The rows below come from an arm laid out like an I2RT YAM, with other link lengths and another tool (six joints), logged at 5 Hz.
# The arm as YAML. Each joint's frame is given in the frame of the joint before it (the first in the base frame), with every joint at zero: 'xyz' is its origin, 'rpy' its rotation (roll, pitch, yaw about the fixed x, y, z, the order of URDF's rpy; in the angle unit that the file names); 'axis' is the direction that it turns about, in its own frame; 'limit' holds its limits. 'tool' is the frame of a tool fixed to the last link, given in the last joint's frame.
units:
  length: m
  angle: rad
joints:
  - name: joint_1
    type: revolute
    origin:
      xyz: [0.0, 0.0, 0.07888]
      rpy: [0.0, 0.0, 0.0]
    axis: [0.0, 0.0, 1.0]
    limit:
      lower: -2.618
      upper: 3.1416
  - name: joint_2
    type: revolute
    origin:
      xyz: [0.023, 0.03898, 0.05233]
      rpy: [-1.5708, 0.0, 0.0]
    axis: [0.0, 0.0, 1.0]
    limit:
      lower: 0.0
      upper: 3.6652
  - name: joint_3
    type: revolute
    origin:
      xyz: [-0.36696, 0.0, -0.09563]
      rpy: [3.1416, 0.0, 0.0]
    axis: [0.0, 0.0, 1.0]
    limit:
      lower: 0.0
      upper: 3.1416
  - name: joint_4
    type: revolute
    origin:
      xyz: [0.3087, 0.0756, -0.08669]
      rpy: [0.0, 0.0, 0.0]
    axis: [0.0, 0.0, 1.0]
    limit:
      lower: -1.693
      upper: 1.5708
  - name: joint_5
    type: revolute
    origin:
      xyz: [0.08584, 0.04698, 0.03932]
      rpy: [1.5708, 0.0, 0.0]
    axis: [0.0, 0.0, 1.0]
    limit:
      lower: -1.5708
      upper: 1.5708
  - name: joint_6
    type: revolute
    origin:
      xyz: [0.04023, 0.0, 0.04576]
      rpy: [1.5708, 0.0, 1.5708]
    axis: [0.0, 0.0, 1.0]
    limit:
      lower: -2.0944
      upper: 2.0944
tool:
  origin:
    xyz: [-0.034, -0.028, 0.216]
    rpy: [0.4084, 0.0, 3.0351]
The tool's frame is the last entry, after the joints.
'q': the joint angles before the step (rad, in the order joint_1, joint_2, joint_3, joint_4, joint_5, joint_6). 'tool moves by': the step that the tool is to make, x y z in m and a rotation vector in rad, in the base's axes. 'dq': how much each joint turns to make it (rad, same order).
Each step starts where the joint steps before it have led.
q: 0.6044 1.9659 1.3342 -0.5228 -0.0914 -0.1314
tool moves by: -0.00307 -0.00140 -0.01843 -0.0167 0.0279 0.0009
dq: 0.0000 0.0309 0.0000 -0.0015 -0.0023 0.0000
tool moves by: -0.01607 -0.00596 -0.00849 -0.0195 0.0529 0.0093
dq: 0.0001 0.0038 0.0000 -0.0512 -0.0164 -0.0038
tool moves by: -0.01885 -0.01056 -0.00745 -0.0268 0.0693 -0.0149
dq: -0.0012 0.0000 0.0003 -0.0704 -0.0126 0.0182
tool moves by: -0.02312 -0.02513 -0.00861 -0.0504 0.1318 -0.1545
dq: -0.0080 -0.0034 0.0009 -0.1230 -0.0031 0.1511
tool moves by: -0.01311 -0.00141 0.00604 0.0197 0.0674 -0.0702
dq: -0.0057 -0.0126 -0.0004 -0.0465 -0.0457 0.0714
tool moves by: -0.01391 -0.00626 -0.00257 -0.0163 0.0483 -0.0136
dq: 0.0000 0.0004 -0.0016 -0.0446 -0.0121 0.0149
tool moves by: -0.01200 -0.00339 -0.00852 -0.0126 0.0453 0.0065
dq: 0.0000 0.0172 -0.0003 -0.0283 -0.0149 -0.0061
